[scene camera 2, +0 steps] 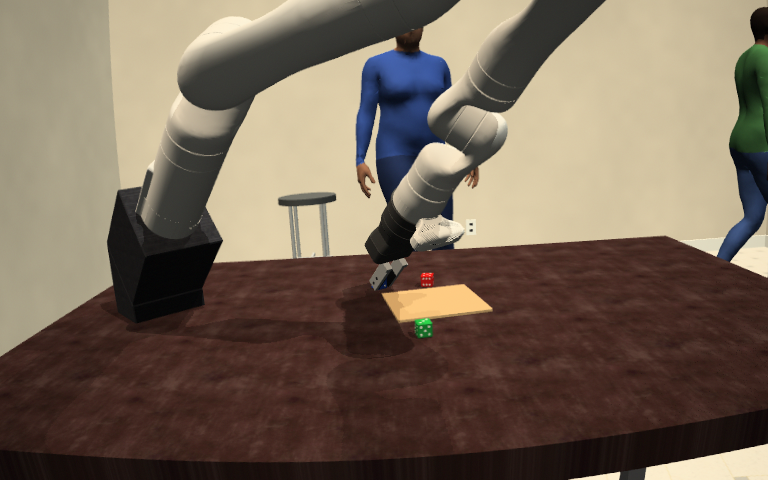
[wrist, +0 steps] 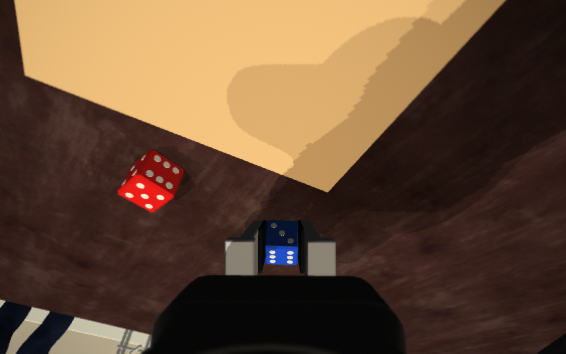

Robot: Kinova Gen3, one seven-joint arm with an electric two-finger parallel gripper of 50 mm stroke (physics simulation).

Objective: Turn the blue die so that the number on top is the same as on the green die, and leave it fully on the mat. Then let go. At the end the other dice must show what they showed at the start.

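Frame: origin at the arm's base, x ahead, y left, z up, level; centimetres.
Seen in the pictures: gripper, fingertip midpoint: (scene camera 2: 380, 283) (wrist: 281, 238); arm's base, link origin: (scene camera 2: 170, 215).
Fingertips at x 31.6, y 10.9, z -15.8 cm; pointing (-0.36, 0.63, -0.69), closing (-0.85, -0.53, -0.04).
Offsets run from my fingertips to a thing's top centre. Level surfaces: height alone.
The blue die {dx -0.2, dy +0.2, dz +1.1 cm} (scene camera 2: 384, 284) (wrist: 281, 255) is between the fingers of my gripper (scene camera 2: 388, 276) (wrist: 281, 238), which is shut on it, beside the mat's near corner in the wrist view. Its bright upper face shows six; the darker side facing the mat shows three. Whether it touches the table I cannot tell. The tan mat {dx +7.5, dy -10.8, dz -0.5 cm} (scene camera 2: 453, 300) (wrist: 150, 60) lies flat. The green die {dx +3.9, dy -24.1, dz +1.1 cm} (scene camera 2: 423, 328) stands beside the mat's front edge in the scene view, five on its front side; its top number is too small to read. The red die {dx +8.0, dy -0.7, dz +1.1 cm} (scene camera 2: 427, 279) (wrist: 150, 182) stands behind the mat, five on top.
The dark brown table {dz -0.9 cm} (scene camera 2: 283, 384) carries the black arm base (scene camera 2: 164, 277) at the left. A stool (scene camera 2: 306, 198) and a person in blue (scene camera 2: 410, 107) are behind the table. Another person in green (scene camera 2: 750, 113) is at the far right.
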